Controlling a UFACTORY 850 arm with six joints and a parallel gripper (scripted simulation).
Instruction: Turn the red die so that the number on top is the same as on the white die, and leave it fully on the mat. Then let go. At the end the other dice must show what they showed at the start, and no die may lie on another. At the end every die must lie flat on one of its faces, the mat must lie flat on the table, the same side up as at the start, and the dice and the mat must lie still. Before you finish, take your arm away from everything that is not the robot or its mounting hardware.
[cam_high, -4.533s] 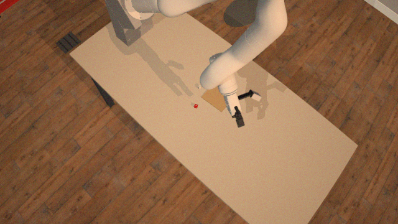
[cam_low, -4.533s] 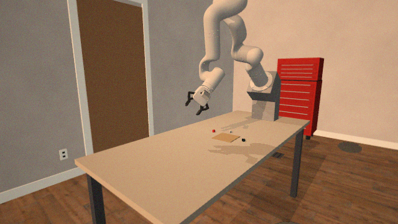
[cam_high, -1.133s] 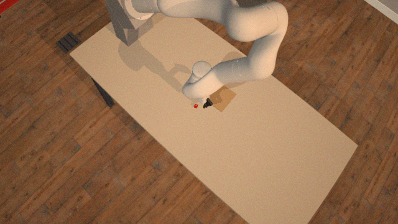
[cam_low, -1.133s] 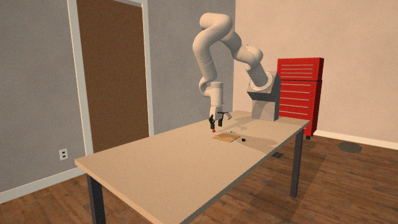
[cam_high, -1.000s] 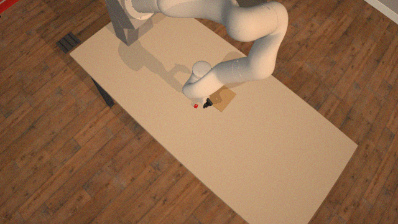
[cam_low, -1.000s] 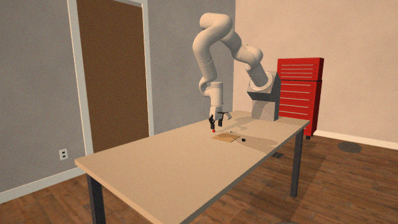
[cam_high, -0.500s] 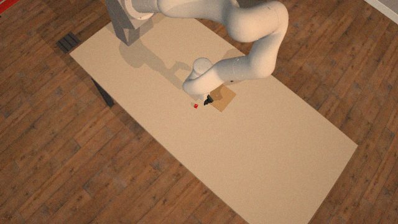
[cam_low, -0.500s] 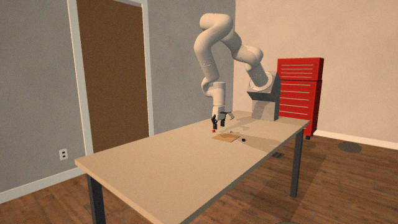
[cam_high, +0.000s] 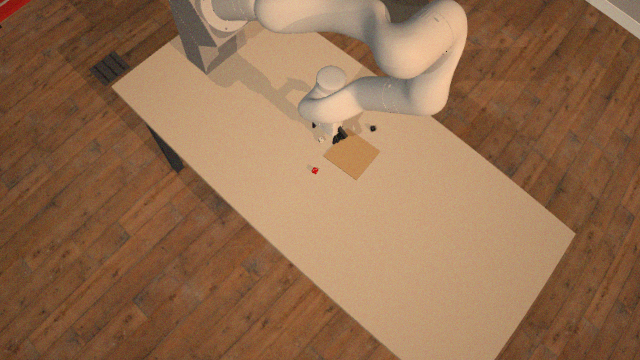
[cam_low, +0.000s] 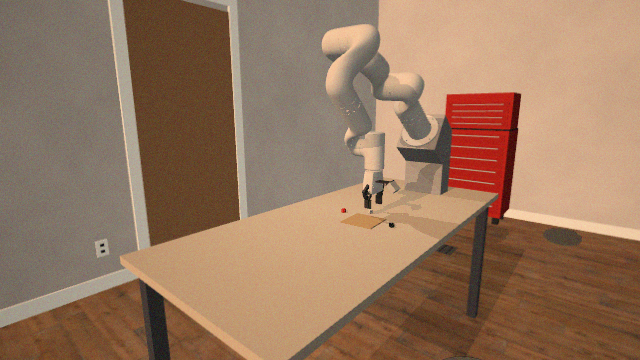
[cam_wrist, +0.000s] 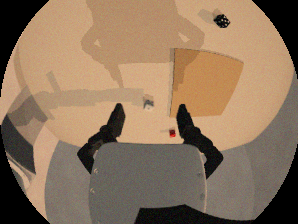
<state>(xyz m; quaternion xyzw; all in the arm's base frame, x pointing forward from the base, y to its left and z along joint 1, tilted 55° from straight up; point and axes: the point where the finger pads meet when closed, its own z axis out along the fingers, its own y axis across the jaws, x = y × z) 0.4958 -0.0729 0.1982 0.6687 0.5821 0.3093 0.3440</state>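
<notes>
Now: hand 40 mm above the white die, 20 mm to the left of it and 10 mm past it. Also, from my hand: black die 130 mm ahead, 120 mm to the left, 40 mm below; then mat 110 mm ahead, 40 mm below, 10 mm to the right; then red die 130 mm to the right, 40 mm below, 30 mm ahead.
</notes>
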